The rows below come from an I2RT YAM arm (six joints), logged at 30 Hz.
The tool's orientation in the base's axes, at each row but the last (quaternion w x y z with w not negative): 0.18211, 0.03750, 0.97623, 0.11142; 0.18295, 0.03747, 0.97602, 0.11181; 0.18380, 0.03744, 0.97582, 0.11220; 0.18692, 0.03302, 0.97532, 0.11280; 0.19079, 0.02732, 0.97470, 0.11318; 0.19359, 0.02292, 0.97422, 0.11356; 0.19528, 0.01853, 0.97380, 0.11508; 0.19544, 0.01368, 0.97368, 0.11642; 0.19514, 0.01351, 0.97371, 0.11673; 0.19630, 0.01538, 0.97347, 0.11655; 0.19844, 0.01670, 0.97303, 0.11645; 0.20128, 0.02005, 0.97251, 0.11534; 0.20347, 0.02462, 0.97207, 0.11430
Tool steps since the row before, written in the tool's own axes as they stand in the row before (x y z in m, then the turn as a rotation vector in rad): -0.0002, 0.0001, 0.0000, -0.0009, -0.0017, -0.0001; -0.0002, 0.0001, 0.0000, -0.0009, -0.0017, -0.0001; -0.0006, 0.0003, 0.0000, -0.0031, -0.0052, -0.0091; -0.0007, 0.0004, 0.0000, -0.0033, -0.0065, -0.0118; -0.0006, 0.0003, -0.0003, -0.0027, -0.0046, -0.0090; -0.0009, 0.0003, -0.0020, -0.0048, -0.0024, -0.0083; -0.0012, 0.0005, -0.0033, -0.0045, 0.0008, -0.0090; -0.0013, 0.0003, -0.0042, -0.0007, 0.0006, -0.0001; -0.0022, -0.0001, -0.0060, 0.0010, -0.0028, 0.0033; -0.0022, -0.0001, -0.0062, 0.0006, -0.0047, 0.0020; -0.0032, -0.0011, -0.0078, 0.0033, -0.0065, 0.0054; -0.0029, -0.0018, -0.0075, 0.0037, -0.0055, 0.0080; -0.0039, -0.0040, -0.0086, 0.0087, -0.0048, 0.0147
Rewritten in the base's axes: 0.0002, 0.0001, 0.0001, 0.0007, -0.0018, 0.0000; 0.0002, 0.0001, 0.0001, 0.0007, -0.0018, 0.0000; 0.0006, 0.0002, 0.0003, -0.0006, -0.0073, 0.0081; 0.0007, 0.0003, 0.0003, -0.0015, -0.0091, 0.0103; 0.0004, 0.0002, 0.0006, -0.0009, -0.0066, 0.0080; 0.0001, -0.0002, 0.0022, 0.0013, -0.0045, 0.0087; -0.0002, -0.0003, 0.0035, 0.0007, -0.0015, 0.0100; -0.0004, -0.0007, 0.0043, 0.0006, 0.0005, 0.0005; -0.0003, -0.0016, 0.0062, 0.0004, -0.0019, -0.0040; -0.0004, -0.0016, 0.0064, 0.0003, -0.0041, -0.0031; -0.0001, -0.0030, 0.0079, -0.0008, -0.0049, -0.0076; -0.0003, -0.0036, 0.0074, -0.0002, -0.0033, -0.0098; 0.0001, -0.0061, 0.0083, -0.0021, -0.0007, -0.0176
